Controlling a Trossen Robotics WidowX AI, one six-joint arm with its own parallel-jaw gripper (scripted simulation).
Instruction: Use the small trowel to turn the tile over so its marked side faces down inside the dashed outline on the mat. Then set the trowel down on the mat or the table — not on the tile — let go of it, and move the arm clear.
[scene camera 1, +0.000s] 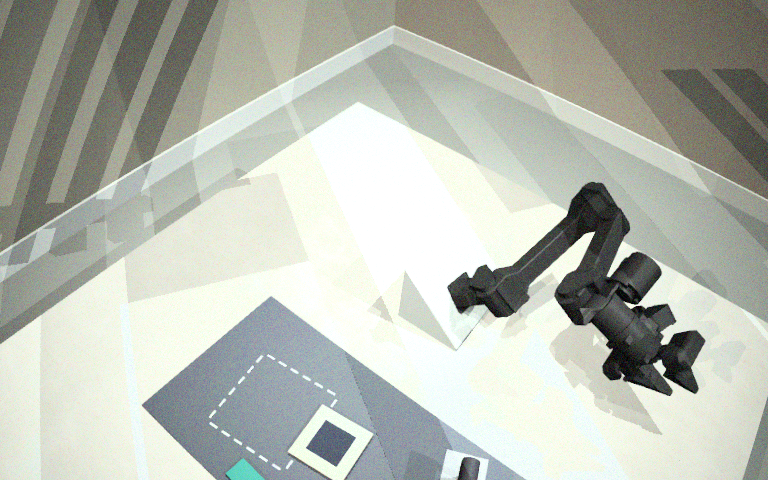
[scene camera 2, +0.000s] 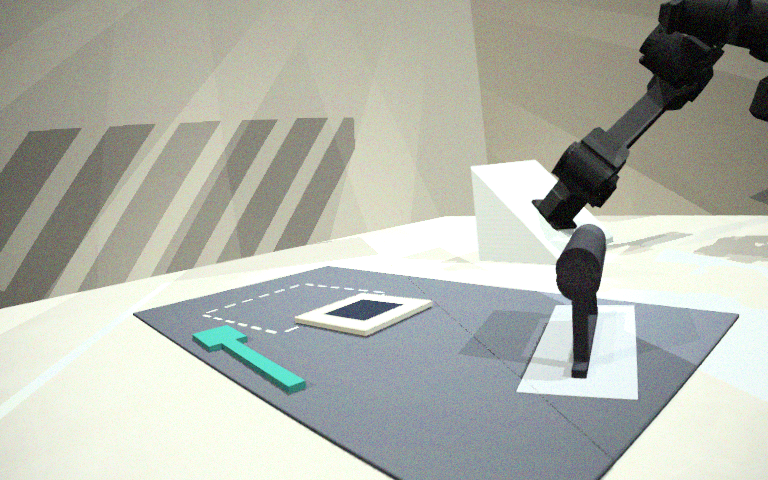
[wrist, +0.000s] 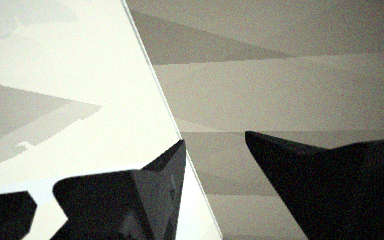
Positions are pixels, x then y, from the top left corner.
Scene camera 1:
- my gripper: 683, 392
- grey mat: 267, 411
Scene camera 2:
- tile: 363, 314
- trowel: 589, 351
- teal t-shaped flat piece: 225, 337
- grey mat: 438, 388
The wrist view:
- my gripper: 214, 140
